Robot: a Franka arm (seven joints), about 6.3 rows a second.
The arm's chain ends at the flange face. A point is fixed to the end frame.
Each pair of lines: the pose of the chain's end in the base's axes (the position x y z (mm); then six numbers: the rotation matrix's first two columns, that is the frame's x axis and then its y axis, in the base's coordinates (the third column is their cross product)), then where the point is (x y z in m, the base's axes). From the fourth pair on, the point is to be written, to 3 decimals.
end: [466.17 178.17 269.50 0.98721 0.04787 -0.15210 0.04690 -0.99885 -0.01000]
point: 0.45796 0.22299 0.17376
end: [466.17 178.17 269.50 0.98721 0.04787 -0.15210 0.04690 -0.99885 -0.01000]
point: 0.45796 0.22299 0.17376
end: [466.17 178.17 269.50 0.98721 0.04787 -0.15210 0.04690 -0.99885 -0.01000]
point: 0.45796 0.22299 0.17376
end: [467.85 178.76 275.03 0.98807 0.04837 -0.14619 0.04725 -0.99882 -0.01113]
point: 0.460 0.224 0.179
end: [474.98 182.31 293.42 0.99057 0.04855 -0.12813 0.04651 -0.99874 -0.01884]
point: 0.469 0.228 0.198
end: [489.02 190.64 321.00 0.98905 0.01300 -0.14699 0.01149 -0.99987 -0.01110]
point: 0.483 0.236 0.225
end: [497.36 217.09 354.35 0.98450 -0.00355 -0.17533 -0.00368 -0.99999 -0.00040]
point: 0.489 0.261 0.258
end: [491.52 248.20 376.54 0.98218 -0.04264 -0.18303 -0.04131 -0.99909 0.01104]
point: 0.484 0.292 0.280
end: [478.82 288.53 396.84 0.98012 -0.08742 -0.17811 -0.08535 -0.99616 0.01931]
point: 0.474 0.331 0.300
